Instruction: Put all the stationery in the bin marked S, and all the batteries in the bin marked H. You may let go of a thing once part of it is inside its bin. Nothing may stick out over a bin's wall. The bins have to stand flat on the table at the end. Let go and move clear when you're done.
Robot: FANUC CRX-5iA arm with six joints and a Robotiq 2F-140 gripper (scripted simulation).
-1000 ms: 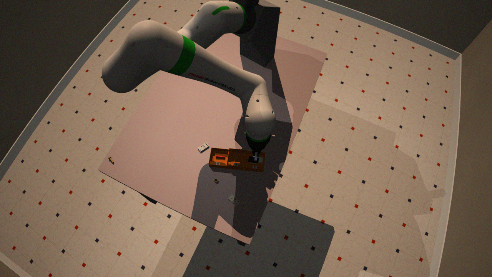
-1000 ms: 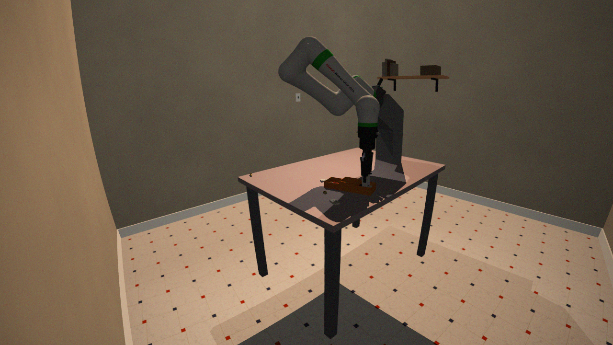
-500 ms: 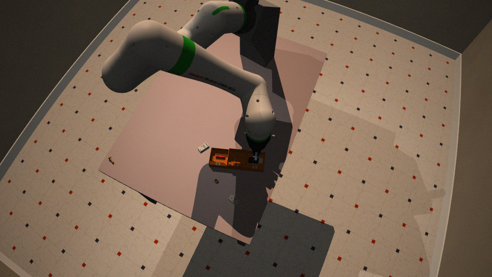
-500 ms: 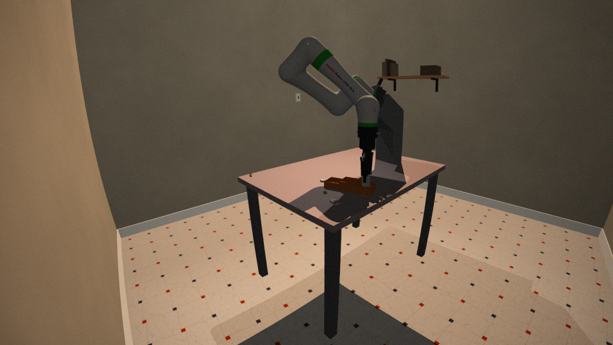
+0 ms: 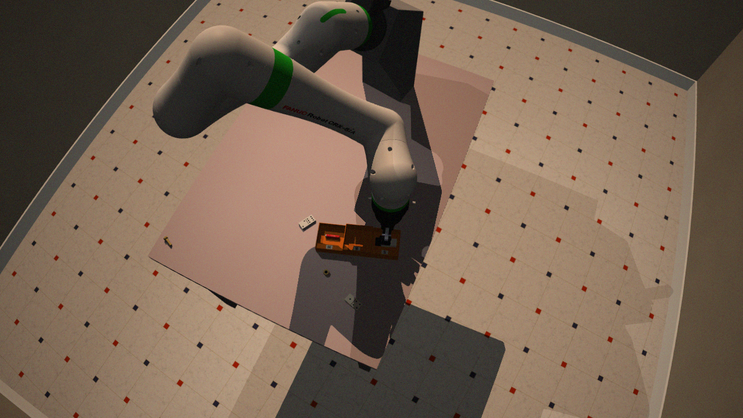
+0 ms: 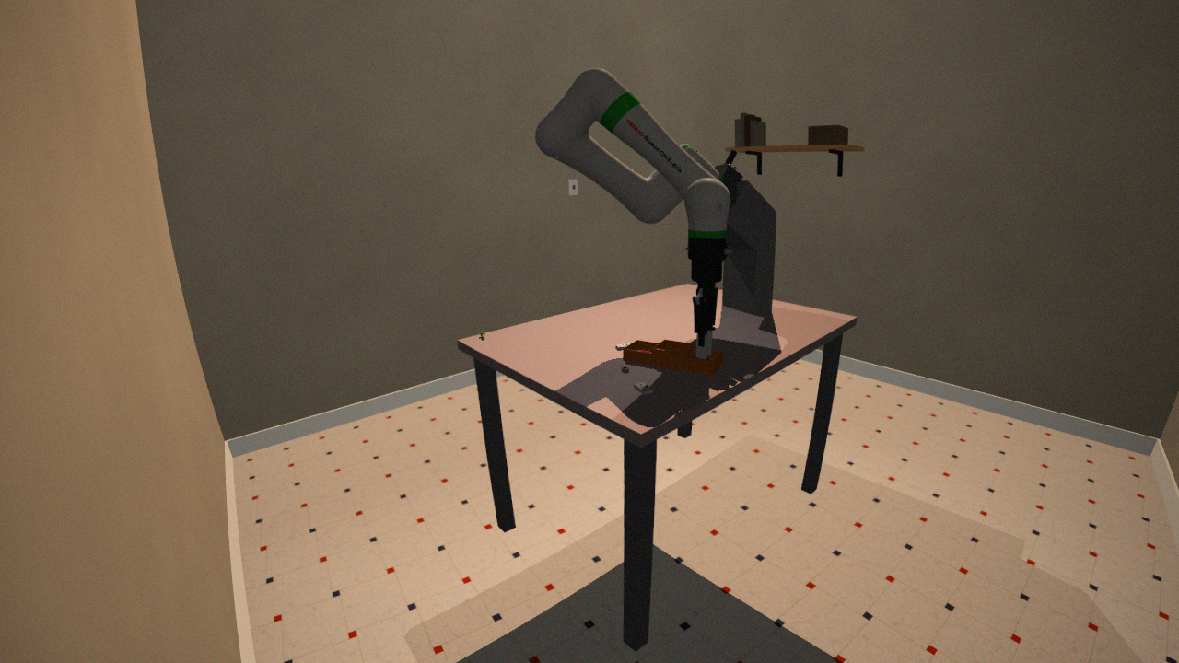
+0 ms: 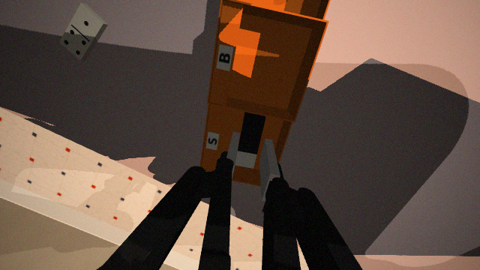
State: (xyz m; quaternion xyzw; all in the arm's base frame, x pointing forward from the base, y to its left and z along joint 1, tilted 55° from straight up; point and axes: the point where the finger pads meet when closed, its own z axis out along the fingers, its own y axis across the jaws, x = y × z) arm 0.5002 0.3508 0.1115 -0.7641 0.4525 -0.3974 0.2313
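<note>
Now: the black block 5 cm below my hand and 1 cm to the left of it. The rest, counted from my hand: grey domino 21 cm ahead, 6 cm below, 3 cm to the left; ring-like part 18 cm ahead, 9 cm to the right, 6 cm below; red battery 15 cm to the right, 8 cm ahead, 5 cm below.
</note>
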